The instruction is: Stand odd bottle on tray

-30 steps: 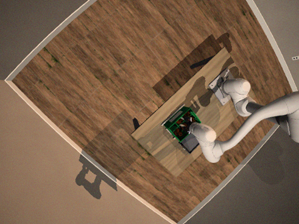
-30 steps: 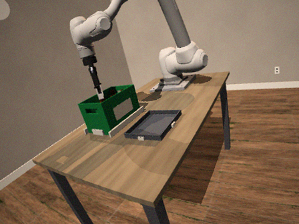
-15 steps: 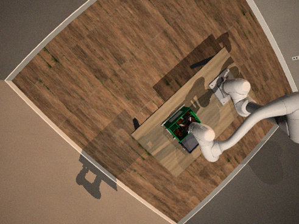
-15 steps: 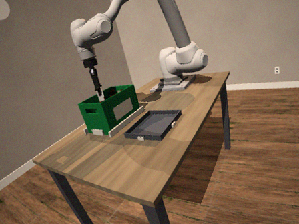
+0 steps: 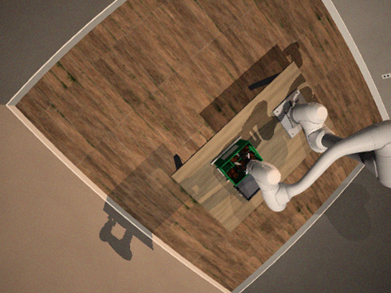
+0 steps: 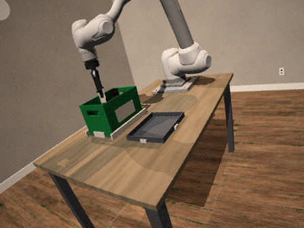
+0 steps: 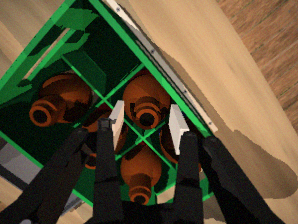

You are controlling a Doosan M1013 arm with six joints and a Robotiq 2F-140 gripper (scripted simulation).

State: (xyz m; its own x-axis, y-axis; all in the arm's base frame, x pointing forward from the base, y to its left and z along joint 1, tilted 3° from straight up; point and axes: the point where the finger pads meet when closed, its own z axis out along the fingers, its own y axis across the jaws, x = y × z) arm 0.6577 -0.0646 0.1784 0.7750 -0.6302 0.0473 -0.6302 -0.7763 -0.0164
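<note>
My hand is 1 cm past the green crate, 5 cm to the right of it and 9 cm above it. Round my hand: dark grey tray: 2 cm behind, 32 cm to the left, 16 cm below.
</note>
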